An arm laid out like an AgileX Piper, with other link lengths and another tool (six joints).
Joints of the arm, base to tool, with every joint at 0 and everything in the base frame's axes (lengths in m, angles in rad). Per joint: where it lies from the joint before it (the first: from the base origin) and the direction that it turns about. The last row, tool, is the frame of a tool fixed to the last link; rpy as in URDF.
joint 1: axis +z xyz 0 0 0.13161
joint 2: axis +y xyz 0 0 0
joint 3: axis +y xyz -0.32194 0 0.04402
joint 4: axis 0.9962 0 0.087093 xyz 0.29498 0 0.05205
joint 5: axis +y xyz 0 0 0
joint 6: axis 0.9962 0 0.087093 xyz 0.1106 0 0.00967
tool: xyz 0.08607 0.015 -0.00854 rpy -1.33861 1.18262 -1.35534
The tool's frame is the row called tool.
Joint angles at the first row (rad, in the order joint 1, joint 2, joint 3, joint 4, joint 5, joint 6):
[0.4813, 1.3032, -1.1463, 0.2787, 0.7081, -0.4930]
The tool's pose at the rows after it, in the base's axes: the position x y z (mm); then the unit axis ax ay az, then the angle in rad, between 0 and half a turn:
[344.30, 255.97, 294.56, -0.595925, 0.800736, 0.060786, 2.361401]
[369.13, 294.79, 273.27, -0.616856, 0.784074, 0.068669, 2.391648]
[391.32, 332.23, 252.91, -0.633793, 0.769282, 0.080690, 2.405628]
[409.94, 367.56, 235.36, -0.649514, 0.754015, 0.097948, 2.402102]
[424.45, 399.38, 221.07, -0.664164, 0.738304, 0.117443, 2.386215]
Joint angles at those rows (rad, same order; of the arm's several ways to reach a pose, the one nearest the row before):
[0.5365, 1.4592, -1.2468, 0.2790, 0.6916, -0.5095]
[0.5807, 1.6102, -1.3543, 0.2856, 0.6773, -0.5293]
[0.6132, 1.7500, -1.4662, 0.3134, 0.6657, -0.5622]
[0.6366, 1.8747, -1.5769, 0.3673, 0.6556, -0.6173]
[0.6544, 1.9816, -1.6796, 0.4351, 0.6471, -0.6848]

